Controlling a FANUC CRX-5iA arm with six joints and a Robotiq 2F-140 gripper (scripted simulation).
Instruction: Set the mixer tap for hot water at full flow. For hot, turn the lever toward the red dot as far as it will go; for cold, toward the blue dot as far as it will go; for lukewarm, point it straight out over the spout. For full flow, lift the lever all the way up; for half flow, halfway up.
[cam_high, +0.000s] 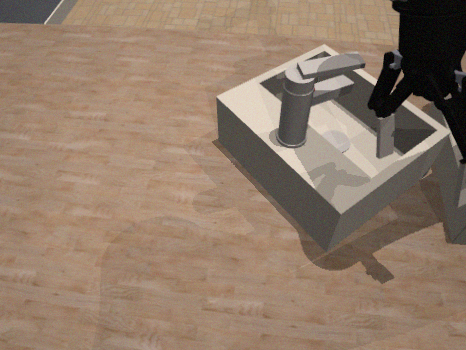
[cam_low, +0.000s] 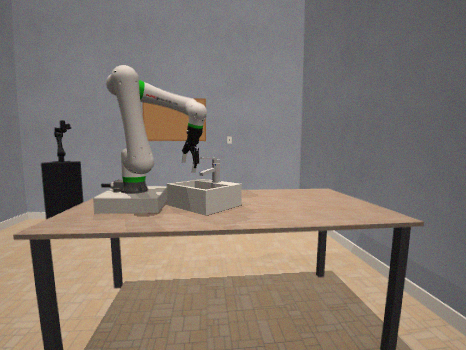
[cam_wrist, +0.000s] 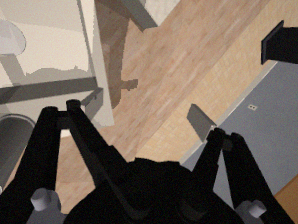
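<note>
My hand is 150 mm short of the flat lever, 130 mm to the left of it and 60 mm below it. The rest, counted from my hand: sink basin (110 mm ahead, 200 mm to the right, 180 mm below); grey mixer tap (170 mm ahead, 120 mm to the right, 10 mm above).
</note>
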